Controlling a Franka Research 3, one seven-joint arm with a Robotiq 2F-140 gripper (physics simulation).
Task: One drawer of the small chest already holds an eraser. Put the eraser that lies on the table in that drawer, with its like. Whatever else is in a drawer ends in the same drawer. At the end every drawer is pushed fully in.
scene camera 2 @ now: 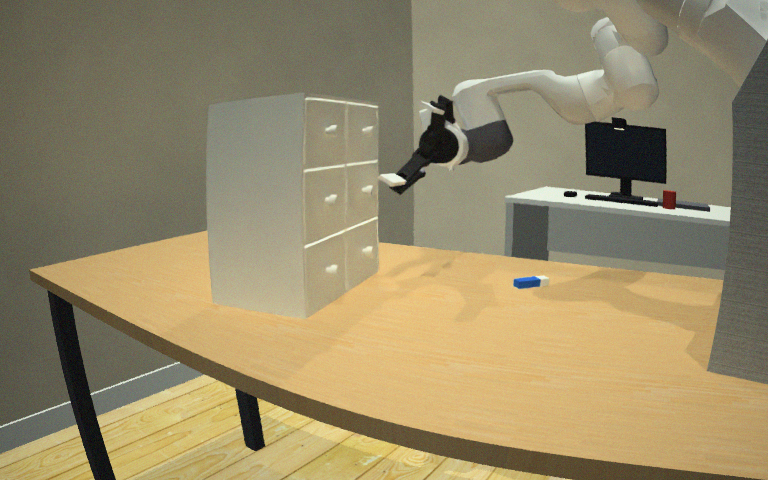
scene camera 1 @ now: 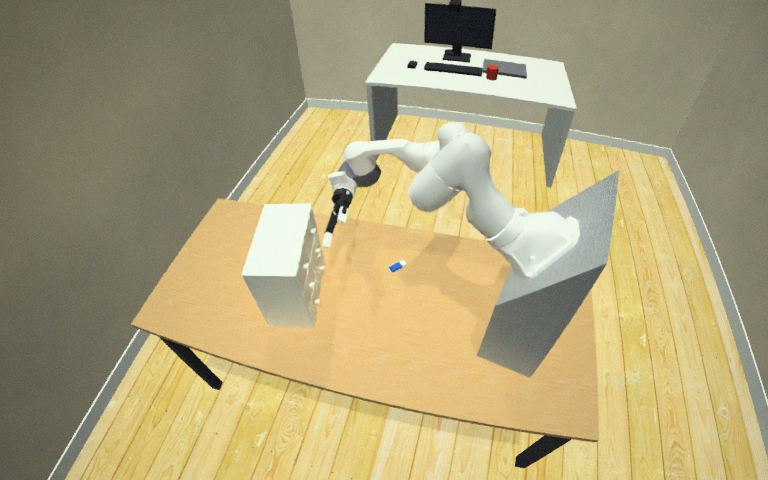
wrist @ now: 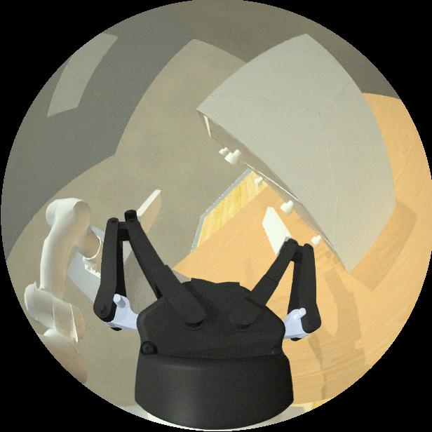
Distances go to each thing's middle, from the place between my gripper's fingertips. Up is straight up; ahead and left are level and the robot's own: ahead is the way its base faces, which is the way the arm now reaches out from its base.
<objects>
Right now my hand is 160 mm short of the small white chest [scene camera 2: 255, 167], 80 mm to the right of it and 80 mm above it.
</objects>
